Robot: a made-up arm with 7 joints. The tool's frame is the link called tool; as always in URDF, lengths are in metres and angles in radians. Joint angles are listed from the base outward. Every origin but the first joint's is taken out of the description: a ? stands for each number. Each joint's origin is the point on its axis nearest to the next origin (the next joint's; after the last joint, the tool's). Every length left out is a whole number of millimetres.
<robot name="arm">
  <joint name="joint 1" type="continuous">
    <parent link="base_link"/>
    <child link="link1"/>
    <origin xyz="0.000 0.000 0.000" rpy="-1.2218 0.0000 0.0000"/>
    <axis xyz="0 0 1"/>
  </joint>
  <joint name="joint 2" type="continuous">
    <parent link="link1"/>
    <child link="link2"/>
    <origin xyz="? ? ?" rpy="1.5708 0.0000 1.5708"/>
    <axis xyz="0 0 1"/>
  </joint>
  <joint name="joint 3" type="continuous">
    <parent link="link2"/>
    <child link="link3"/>
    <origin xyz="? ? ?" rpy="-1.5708 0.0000 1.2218"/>
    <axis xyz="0 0 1"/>
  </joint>
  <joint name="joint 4" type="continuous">
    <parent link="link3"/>
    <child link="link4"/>
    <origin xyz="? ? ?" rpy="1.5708 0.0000 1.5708"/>
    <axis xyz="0 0 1"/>
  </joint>
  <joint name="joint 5" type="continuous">
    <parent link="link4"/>
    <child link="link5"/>
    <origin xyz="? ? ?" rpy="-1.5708 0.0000 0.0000"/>
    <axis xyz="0 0 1"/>
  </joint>
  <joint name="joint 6" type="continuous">
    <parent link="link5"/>
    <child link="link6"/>
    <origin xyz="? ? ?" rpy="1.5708 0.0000 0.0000"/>
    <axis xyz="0 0 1"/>
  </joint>
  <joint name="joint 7" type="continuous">
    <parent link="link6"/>
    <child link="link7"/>
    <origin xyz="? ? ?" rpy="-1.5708 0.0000 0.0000"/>
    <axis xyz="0 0 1"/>
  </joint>
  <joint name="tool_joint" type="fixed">
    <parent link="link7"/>
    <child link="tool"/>
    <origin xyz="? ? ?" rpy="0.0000 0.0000 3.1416"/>
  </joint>
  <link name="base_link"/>
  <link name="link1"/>
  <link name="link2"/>
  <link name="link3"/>
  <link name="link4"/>
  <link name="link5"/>
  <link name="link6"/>
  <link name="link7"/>
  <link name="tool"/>
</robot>
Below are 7 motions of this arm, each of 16 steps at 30 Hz.
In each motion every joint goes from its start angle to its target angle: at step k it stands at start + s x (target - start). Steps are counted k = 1, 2, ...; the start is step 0. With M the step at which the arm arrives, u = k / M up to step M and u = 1 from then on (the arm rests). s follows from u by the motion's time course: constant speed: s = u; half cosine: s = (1 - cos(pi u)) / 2; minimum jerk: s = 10 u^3 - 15 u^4 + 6 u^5.
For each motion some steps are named. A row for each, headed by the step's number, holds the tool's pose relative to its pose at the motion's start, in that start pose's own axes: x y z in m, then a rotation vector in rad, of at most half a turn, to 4 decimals.
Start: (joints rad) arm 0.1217 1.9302 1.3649 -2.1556 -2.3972 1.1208 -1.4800
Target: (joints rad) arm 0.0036 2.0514 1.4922 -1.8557 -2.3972 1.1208 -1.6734
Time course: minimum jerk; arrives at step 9
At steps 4, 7, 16:
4: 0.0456 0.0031 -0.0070 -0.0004 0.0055 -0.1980
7: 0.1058 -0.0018 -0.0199 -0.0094 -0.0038 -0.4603
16: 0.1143 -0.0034 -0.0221 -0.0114 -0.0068 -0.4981

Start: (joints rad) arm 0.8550 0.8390 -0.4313 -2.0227 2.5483 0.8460 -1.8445
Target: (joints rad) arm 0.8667 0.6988 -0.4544 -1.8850 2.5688 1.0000 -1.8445
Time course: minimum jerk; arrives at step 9
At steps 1, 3, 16:
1: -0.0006 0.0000 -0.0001 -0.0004 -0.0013 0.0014
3: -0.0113 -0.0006 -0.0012 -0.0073 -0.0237 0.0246
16: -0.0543 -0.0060 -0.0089 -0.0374 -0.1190 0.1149

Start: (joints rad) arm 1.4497 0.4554 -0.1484 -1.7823 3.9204 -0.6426 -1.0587
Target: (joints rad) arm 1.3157 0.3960 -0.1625 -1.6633 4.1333 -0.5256 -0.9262
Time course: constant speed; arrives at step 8
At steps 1, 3, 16:
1: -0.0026 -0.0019 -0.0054 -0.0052 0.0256 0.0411
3: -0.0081 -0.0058 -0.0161 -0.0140 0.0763 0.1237
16: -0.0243 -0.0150 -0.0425 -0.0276 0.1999 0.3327

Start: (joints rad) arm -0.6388 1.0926 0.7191 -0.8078 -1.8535 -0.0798 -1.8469
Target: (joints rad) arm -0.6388 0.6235 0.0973 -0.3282 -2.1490 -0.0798 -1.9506
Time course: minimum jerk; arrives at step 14
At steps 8, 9, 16:
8: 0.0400 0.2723 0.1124 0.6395 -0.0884 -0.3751
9: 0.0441 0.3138 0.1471 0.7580 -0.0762 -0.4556
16: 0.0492 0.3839 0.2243 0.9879 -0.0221 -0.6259

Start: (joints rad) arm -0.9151 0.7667 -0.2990 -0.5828 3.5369 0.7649 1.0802
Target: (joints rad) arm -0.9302 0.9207 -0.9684 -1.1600 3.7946 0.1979 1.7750
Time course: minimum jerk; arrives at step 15
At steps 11, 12, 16:
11: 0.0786 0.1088 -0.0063 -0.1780 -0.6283 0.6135
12: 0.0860 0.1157 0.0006 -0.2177 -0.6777 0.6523
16: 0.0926 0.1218 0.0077 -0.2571 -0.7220 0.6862

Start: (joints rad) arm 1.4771 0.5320 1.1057 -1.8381 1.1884 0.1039 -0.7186
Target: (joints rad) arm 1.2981 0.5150 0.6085 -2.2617 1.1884 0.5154 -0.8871
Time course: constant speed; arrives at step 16
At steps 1, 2, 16:
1: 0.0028 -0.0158 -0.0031 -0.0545 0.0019 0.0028
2: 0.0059 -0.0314 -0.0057 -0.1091 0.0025 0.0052
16: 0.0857 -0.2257 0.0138 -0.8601 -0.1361 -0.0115

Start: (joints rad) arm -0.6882 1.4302 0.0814 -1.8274 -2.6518 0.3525 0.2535
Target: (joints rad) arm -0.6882 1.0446 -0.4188 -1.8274 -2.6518 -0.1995 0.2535
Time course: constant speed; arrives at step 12
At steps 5, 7, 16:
5: 0.0654 0.0983 0.0230 0.0121 -0.3140 0.2371
7: 0.0833 0.1424 0.0308 0.0384 -0.4346 0.3274
16: 0.1056 0.2595 0.0460 0.1583 -0.7179 0.5329

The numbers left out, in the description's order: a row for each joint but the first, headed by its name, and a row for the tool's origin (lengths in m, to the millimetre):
joint 2: 0.000 0.000 0.000
joint 3: 0.319 -0.116 0.000
joint 4: 0.000 -0.038 0.000
joint 5: 0.038 -0.313 0.000
joint 6: 0.000 0.000 0.000
joint 7: 0.000 0.000 0.000
tool: 0.000 0.000 0.000

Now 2 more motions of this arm.
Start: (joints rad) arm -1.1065 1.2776 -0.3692 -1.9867 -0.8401 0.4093 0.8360
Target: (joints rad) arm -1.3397 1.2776 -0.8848 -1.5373 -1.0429 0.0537 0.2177
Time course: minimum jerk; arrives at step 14
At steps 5, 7, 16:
5: -0.0260 -0.0262 -0.0049 -0.1349 -0.0067 -0.2250
7: -0.0535 -0.0510 -0.0055 -0.2815 -0.0369 -0.4597
16: -0.1098 -0.0885 0.0044 -0.5871 -0.1684 -0.9211

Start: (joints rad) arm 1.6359 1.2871 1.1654 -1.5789 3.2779 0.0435 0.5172
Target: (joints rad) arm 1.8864 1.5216 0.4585 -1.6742 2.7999 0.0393 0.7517
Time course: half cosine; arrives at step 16
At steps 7, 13, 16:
7: 0.0383 0.0922 -0.0025 0.3653 -0.1447 -0.1678
13: 0.0969 0.1827 0.0583 0.8407 -0.3168 -0.3646
16: 0.1061 0.1927 0.0740 0.9198 -0.3440 -0.3940

